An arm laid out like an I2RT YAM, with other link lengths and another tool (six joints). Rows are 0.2 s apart.
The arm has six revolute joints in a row. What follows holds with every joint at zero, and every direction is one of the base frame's. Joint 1 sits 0.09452 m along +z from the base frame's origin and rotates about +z. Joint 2 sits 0.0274 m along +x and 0.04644 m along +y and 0.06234 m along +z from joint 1 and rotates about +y. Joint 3 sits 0.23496 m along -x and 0.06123 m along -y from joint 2 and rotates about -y. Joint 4 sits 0.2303 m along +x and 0.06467 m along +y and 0.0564 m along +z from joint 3 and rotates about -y. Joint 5 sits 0.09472 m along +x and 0.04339 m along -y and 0.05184 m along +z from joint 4 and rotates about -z. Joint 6 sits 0.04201 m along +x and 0.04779 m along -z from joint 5 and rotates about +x. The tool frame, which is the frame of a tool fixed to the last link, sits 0.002 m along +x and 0.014 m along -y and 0.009 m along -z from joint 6; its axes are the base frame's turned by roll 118.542, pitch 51.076 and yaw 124.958 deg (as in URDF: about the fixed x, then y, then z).
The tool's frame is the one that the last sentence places.
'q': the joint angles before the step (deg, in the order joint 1, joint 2, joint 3, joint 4, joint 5, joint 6). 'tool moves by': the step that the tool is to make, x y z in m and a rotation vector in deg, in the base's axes. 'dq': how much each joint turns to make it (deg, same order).
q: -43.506, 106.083, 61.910, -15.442, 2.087, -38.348
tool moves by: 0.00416, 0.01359, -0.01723, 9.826, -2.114, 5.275
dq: 0.808, 1.879, 0.044, -3.344, -9.704, 0.065
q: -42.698, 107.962, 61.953, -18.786, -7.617, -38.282
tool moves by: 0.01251, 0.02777, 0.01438, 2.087, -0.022, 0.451
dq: 4.700, -3.301, 0.043, -4.086, 0.328, 4.568
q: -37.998, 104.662, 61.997, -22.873, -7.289, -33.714
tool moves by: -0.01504, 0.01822, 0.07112, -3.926, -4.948, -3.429
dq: 1.180, -14.383, 0.087, -7.716, 2.251, 4.043
